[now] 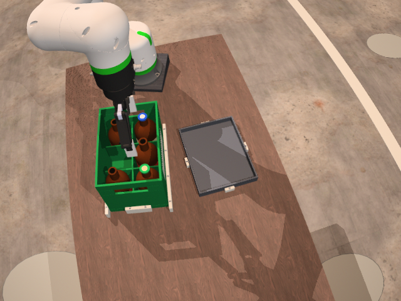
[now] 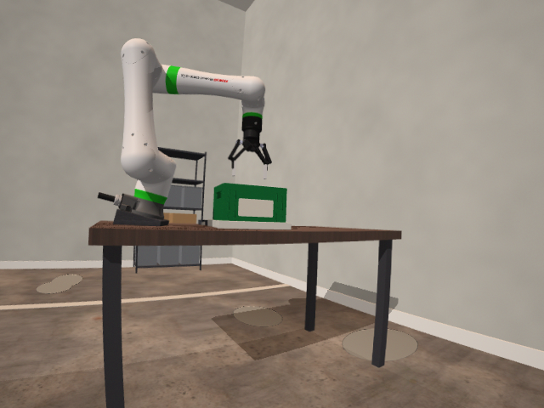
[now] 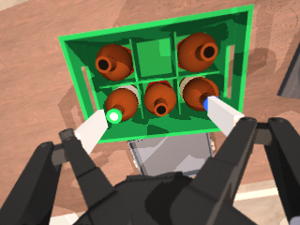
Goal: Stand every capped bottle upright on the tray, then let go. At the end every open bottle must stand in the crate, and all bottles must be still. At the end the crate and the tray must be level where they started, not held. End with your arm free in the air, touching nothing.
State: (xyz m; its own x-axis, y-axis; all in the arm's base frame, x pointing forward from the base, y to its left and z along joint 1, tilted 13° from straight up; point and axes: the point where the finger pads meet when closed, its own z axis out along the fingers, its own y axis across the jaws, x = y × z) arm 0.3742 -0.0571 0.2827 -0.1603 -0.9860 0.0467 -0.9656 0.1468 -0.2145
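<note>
Now: the green crate 1 cm behind my hand, 2 cm to the right of it and 15 cm below it. Also, from my hand: grey tray: 1 cm ahead, 24 cm to the left, 22 cm below; capped brown bottle: 8 cm ahead, 1 cm to the left, 15 cm below.
</note>
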